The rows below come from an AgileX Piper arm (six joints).
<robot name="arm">
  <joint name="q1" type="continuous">
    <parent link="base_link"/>
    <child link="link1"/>
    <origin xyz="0 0 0.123"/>
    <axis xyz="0 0 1"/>
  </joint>
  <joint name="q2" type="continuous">
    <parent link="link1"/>
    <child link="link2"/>
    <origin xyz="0 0 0" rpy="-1.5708 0 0"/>
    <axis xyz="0 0 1"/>
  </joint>
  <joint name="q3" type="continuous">
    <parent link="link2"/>
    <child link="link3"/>
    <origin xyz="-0.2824 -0.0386 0"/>
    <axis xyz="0 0 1"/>
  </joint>
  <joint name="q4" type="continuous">
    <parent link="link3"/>
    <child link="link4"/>
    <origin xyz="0.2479 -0.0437 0" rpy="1.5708 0 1.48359"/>
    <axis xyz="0 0 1"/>
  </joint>
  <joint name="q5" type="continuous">
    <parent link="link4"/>
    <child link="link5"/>
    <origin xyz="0 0 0" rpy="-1.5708 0 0"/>
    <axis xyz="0 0 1"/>
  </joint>
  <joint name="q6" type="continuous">
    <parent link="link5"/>
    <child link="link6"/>
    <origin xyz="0 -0.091 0" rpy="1.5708 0 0"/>
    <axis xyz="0 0 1"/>
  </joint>
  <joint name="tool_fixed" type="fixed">
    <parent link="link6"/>
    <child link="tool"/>
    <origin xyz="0 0 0"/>
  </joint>
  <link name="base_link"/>
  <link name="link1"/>
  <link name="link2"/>
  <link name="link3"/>
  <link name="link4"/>
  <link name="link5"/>
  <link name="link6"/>
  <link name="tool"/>
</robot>
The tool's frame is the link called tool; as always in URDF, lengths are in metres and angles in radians. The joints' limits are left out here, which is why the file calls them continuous.
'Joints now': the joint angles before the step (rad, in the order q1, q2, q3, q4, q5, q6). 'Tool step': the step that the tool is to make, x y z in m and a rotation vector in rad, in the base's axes. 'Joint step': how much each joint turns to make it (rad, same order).
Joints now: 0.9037 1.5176 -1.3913 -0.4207 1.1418 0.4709
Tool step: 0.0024 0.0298 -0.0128 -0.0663 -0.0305 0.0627
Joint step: 0.0643 0.0905 -0.0481 -0.0673 -0.0039 0.0088
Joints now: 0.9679 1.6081 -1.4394 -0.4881 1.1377 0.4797
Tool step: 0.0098 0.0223 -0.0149 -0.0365 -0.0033 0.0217
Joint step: 0.0174 0.0912 -0.0543 -0.0246 -0.0084 0.0026
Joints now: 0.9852 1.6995 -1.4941 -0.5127 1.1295 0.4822
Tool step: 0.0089 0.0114 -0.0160 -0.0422 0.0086 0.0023
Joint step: 0.0001 0.0656 -0.0257 -0.0163 0.0000 0.0001
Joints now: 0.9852 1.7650 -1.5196 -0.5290 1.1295 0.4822
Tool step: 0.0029 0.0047 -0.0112 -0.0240 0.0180 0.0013
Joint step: 0.0000 0.0313 -0.0021 0.0023 -0.0001 -0.0019
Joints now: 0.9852 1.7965 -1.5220 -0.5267 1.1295 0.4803
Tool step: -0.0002 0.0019 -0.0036 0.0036 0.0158 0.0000
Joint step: 0.0001 0.0080 0.0001 0.0155 -0.0034 -0.0014
